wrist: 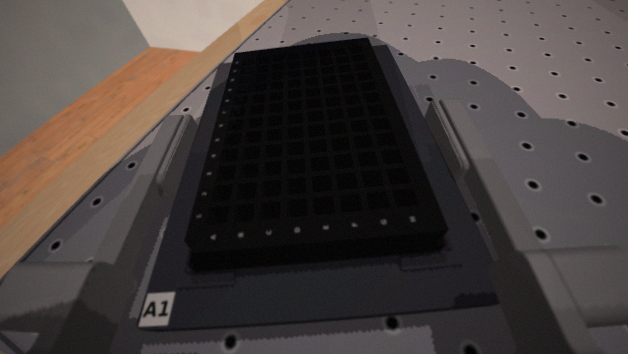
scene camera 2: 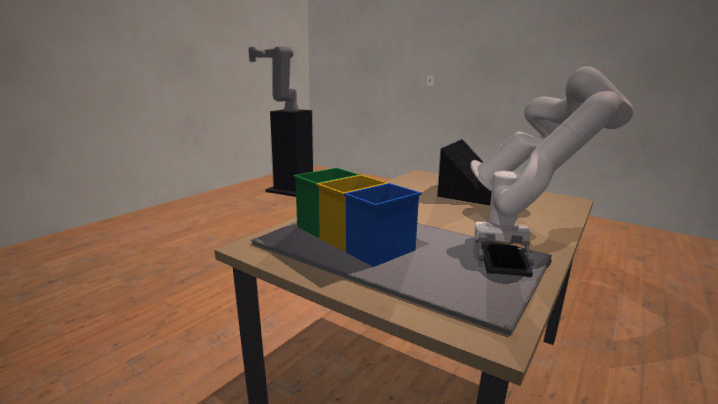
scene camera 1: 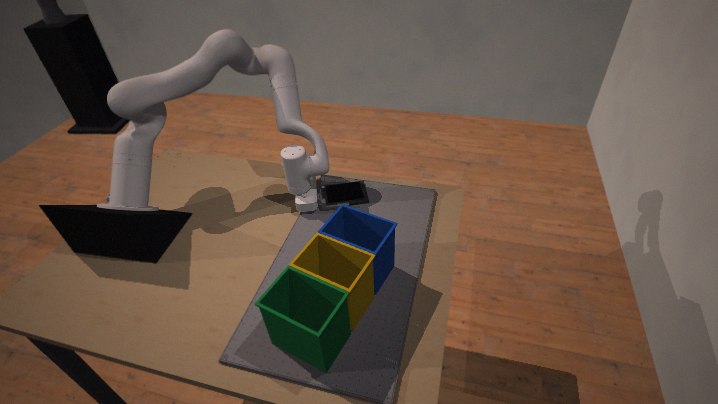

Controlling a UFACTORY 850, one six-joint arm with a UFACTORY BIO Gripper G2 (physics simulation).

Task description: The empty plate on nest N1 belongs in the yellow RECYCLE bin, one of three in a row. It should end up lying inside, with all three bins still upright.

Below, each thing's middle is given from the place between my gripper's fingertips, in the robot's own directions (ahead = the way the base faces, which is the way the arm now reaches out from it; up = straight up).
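Labels:
Black plate [scene camera 2: 504, 256], 10 mm behind my hand, 10 mm above. Blue bin [scene camera 2: 381, 222], 350 mm to the right of my hand, 80 mm ahead of it, 80 mm above. Dark nest [wrist: 372, 287], 10 mm below my hand, 10 mm behind. Yellow bin [scene camera 1: 342, 265], 470 mm to the right of my hand, 20 mm ahead of it, 80 mm above.

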